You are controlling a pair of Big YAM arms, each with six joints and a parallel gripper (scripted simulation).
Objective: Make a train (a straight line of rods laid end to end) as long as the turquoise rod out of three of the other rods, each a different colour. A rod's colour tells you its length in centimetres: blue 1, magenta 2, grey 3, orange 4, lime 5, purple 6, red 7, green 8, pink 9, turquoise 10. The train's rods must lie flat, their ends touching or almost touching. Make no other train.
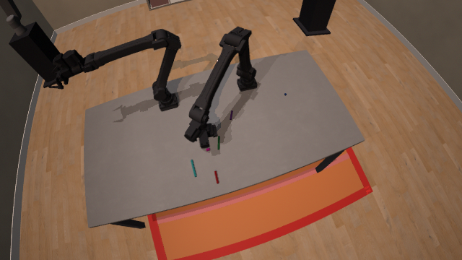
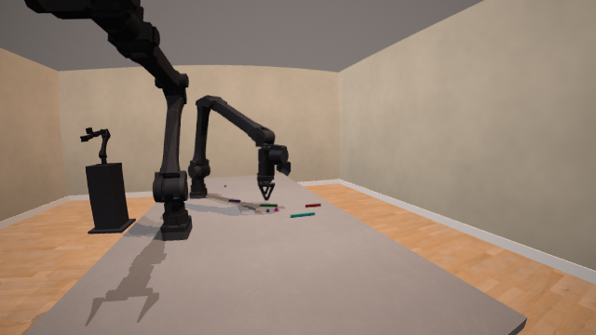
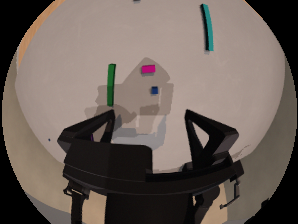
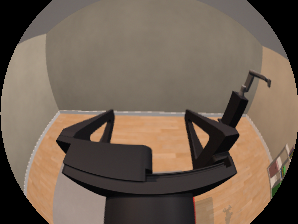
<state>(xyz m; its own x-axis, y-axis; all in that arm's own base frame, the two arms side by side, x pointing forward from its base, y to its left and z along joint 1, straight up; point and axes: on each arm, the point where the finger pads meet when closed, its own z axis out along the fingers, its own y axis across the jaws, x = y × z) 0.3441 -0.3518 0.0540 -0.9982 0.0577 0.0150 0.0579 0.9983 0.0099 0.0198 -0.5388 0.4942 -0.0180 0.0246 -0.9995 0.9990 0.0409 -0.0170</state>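
Right now my left hand is 70 mm above the magenta rod and 40 mm short of it. The rest, counted from my left hand: turquoise rod 130 mm ahead, 110 mm to the right, 70 mm below; then red rod 210 mm ahead, 70 mm below; then green rod 70 mm to the left, 70 mm below, 20 mm ahead.
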